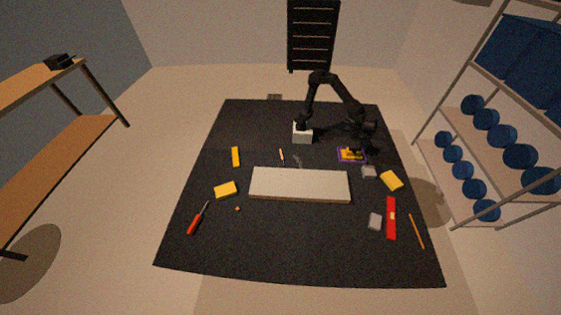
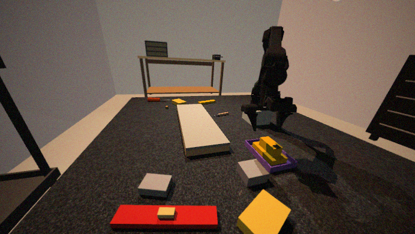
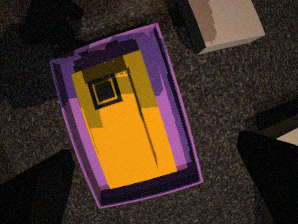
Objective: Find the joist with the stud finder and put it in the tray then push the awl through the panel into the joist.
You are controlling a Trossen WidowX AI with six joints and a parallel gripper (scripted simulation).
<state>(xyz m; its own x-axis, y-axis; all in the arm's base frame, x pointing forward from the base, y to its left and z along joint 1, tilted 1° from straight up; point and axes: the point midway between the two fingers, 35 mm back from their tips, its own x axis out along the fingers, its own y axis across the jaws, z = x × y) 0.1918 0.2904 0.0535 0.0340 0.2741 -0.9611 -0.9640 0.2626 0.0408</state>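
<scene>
My gripper tip is 42 cm to the left of the awl and 10 cm above it. From my gripper tip the other things lie so: purple tray (10 cm below, 2 cm behind, 1 cm to the left); stud finder (6 cm below, 3 cm to the left, 2 cm behind); square indicator window (5 cm below, 4 cm to the left, 2 cm behind).
</scene>
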